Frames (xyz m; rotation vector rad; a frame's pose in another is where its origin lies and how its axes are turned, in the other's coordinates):
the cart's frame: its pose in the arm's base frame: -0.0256 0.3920 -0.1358 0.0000 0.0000 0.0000
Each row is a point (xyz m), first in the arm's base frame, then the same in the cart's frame.
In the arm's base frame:
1: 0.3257 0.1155 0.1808
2: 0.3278 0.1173 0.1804
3: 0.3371 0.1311 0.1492
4: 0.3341 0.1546 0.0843
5: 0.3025 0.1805 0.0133
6: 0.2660 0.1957 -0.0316
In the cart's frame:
1: 0.3513 -0.2765 0.3166
2: 0.3534 -0.2747 0.3162
3: 0.3627 -0.2609 0.2850
4: 0.3597 -0.2374 0.2201
5: 0.3281 -0.2115 0.1491
6: 0.2916 -0.1963 0.1042

